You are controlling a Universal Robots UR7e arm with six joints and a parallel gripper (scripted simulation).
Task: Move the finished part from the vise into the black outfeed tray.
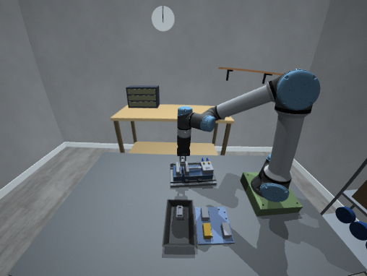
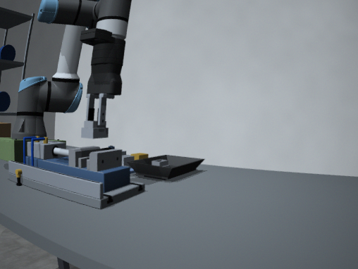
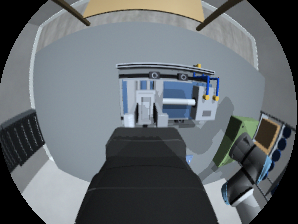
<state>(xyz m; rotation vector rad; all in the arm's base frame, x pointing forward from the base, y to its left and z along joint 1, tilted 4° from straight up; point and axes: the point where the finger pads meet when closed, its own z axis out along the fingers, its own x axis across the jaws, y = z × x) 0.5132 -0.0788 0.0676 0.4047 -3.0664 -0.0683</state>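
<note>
Right now my hand is 36 cm to the right of the yellow block, 18 cm past it and 14 cm above it. Also, from my hand: blue plate: 30 cm to the left, 21 cm behind, 16 cm below; blue vise: 13 cm below, 7 cm behind, 2 cm to the right.
</note>
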